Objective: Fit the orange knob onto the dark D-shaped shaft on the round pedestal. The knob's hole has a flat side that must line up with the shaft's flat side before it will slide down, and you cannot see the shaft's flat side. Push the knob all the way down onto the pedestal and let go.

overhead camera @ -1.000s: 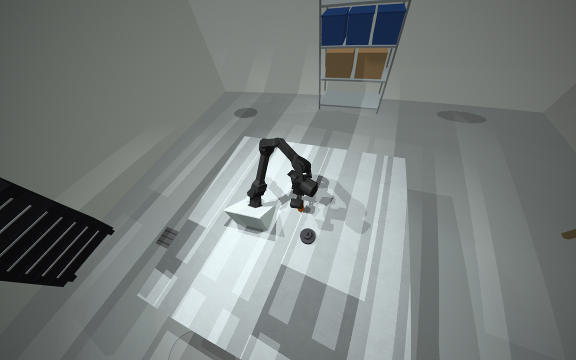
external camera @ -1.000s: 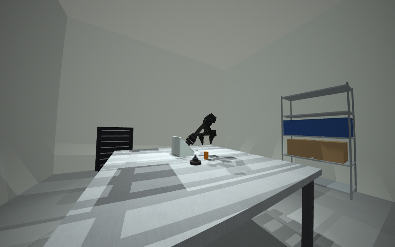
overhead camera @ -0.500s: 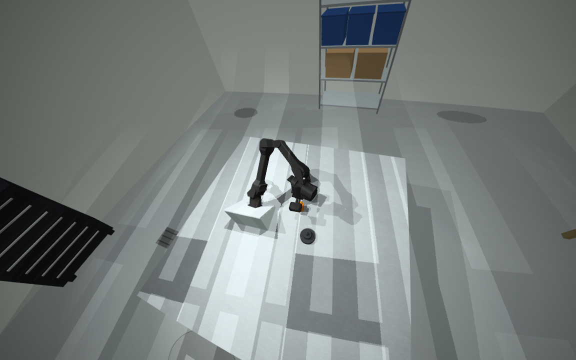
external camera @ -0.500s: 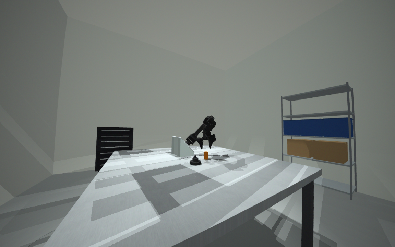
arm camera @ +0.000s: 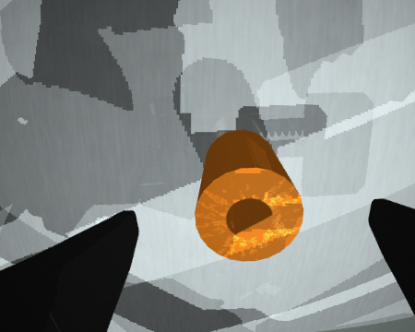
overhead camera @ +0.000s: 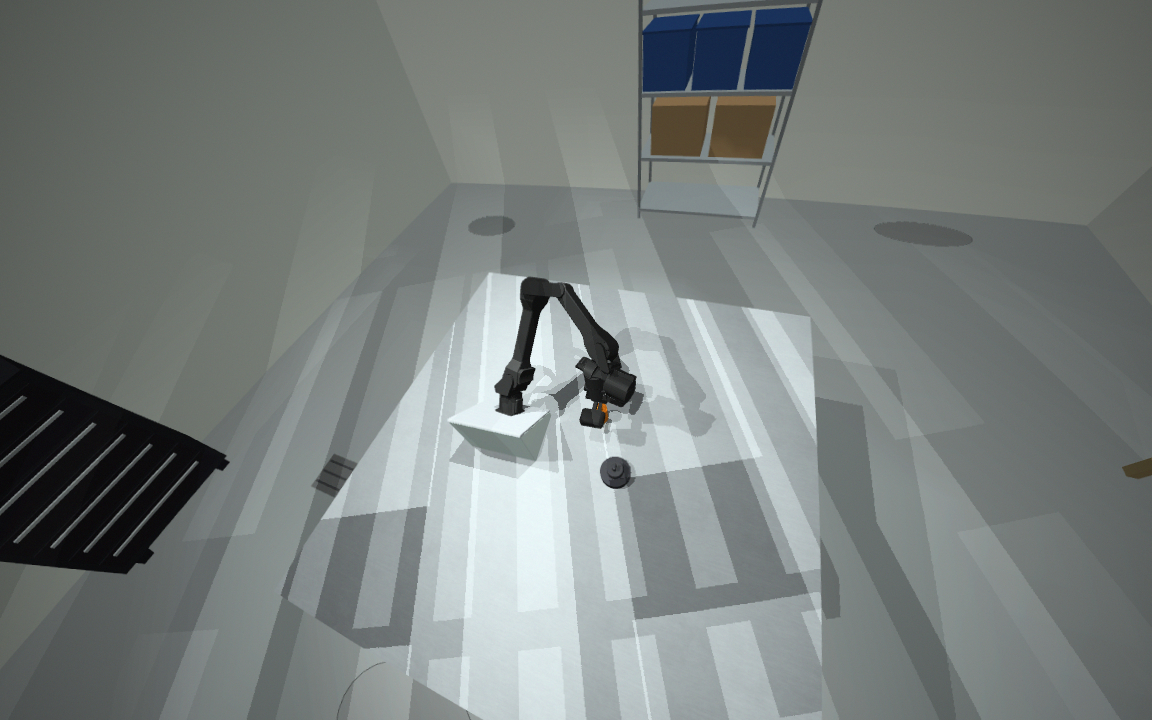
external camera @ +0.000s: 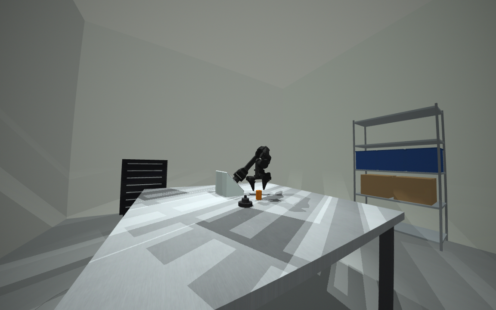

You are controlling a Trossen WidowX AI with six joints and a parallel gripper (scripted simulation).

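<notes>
The orange knob is 3 cm below my gripper tip. Also, from my gripper tip: dark round pedestal: 14 cm to the right, 10 cm ahead, 3 cm below.
</notes>
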